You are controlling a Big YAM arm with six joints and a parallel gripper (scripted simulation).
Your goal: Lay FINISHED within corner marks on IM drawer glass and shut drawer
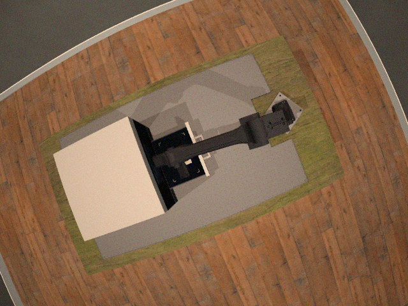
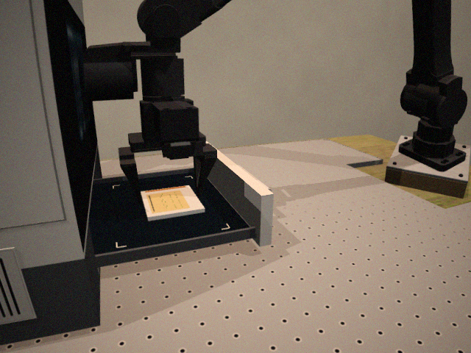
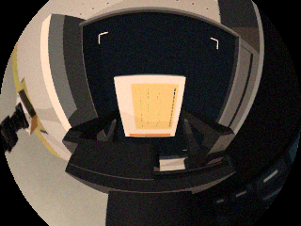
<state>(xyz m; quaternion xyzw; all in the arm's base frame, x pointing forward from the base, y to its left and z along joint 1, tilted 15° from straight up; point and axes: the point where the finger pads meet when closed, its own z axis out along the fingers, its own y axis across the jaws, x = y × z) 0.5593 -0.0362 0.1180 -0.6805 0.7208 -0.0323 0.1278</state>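
Now: hand 10 mm to the left of the cassette and 10 mm above it. Round my hand: imager drawer: 20 mm ahead.
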